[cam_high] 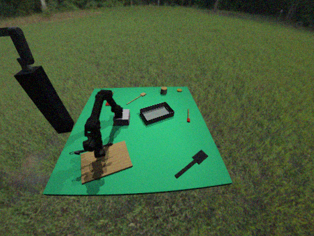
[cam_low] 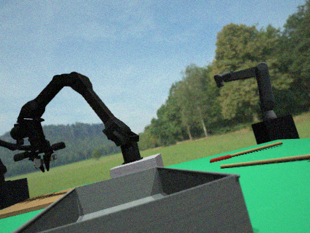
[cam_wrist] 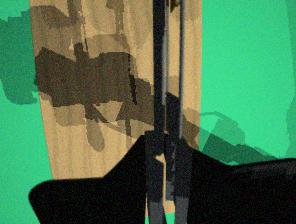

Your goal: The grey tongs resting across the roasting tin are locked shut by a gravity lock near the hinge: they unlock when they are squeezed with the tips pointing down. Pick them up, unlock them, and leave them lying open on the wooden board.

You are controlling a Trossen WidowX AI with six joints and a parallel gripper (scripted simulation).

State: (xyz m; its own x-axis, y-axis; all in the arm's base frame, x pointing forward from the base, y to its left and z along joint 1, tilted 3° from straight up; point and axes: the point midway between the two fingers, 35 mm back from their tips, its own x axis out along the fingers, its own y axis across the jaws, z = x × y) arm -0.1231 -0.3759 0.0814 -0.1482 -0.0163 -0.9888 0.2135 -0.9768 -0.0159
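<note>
My gripper tip is now 11 cm above the wooden board, 2 cm to the left of it and 1 cm short of it. Round my gripper tip: black spatula: 67 cm ahead, 17 cm to the right, 11 cm below; then yellow lock piece: 7 cm behind, 5 cm above, 2 cm to the right; then roasting tin: 50 cm ahead, 41 cm to the left, 9 cm below.
</note>
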